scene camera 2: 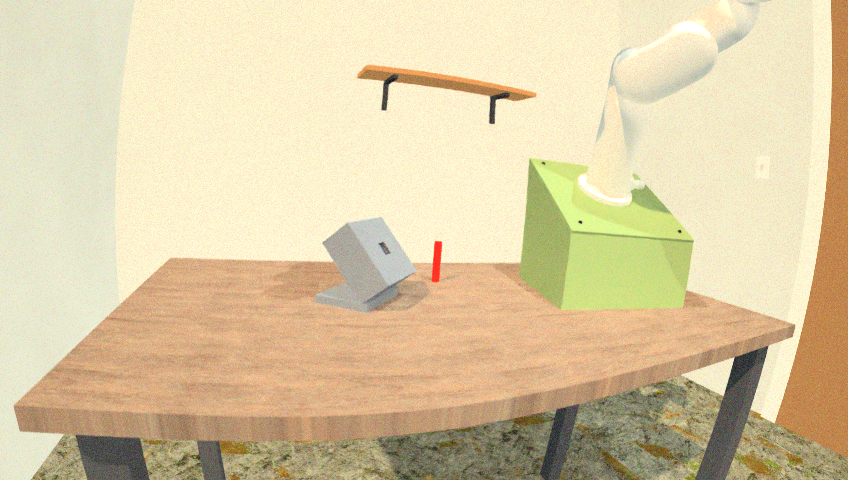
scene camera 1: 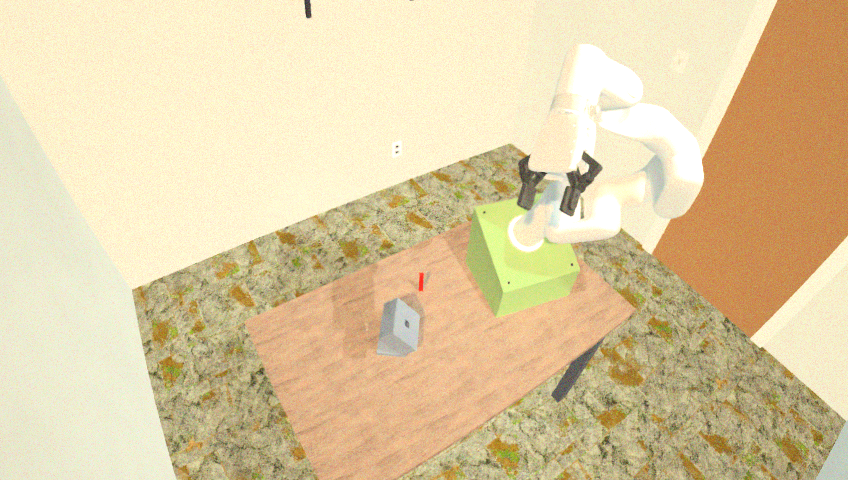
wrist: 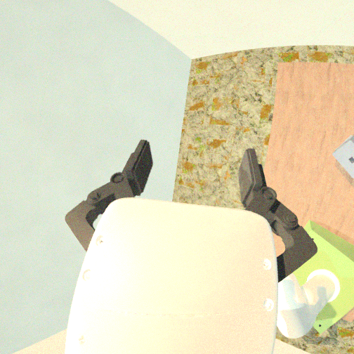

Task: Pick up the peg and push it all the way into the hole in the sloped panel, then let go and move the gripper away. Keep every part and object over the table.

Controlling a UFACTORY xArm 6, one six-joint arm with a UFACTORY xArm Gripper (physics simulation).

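Places are measured from the arm's base along level axes (x left, y back, z up), in centimetres.
Pixels of known places: gripper, fingertip midpoint: (scene camera 1: 543, 210); arm's base, origin of the base link: (scene camera 2: 604, 191) (scene camera 1: 525, 234).
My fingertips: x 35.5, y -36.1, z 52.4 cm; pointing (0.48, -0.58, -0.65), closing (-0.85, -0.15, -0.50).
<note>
For each thing: its top centre in the pictures, then the offset to it from my fingertips. "spot": a spot on its surface instead. Level surfaces: height alone.
- red peg, middle of its top: (scene camera 2: 438, 241) (scene camera 1: 421, 274) dx -44.9, dy +3.5, dz -65.6 cm
- grey block with the sloped panel, middle of its top: (scene camera 2: 371, 219) (scene camera 1: 398, 315) dx -30.3, dy -11.8, dz -60.5 cm
- panel's small dark square hole, surface spot: (scene camera 2: 384, 248) (scene camera 1: 406, 322) spot: dx -29.8, dy -9.5, dz -64.9 cm
- wooden table, its level: dz -73.6 cm
A red peg (scene camera 1: 421, 281) (scene camera 2: 436, 261) stands upright on the table, beside the grey block with the sloped panel (scene camera 1: 410, 337) (scene camera 2: 396, 265) and apart from it. The panel's small dark square hole (scene camera 1: 407, 324) (scene camera 2: 384, 248) is empty. Part of the grey block (wrist: 344, 153) shows at the right edge of the wrist view, where the peg does not show. My gripper (scene camera 1: 546, 210) (wrist: 195, 155) is open and empty, high up near the robot's base and far from the peg. The gripper does not show in scene camera 2.
A green pedestal (scene camera 1: 535, 291) (scene camera 2: 624, 270) (wrist: 327, 255) carries the arm's base at one end of the wooden table (scene camera 1: 404, 410) (scene camera 2: 357, 362) (wrist: 310, 110). A wall shelf (scene camera 2: 446, 81) hangs behind the table. The wrist view also shows floor and wall below the fingers.
</note>
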